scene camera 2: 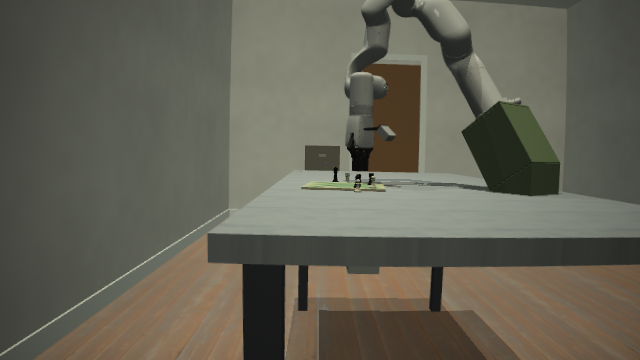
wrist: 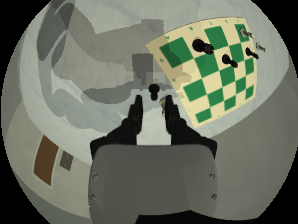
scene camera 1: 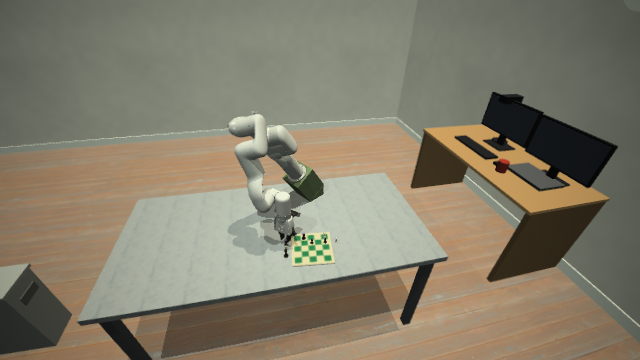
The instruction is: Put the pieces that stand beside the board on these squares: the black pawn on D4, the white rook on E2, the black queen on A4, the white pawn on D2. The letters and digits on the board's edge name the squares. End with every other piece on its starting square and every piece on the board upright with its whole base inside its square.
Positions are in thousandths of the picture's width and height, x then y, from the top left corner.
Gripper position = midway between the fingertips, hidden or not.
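The gripper (scene camera 2: 563,474) is visible in the scene, and the wrist view shows it (wrist: 515,462) too.
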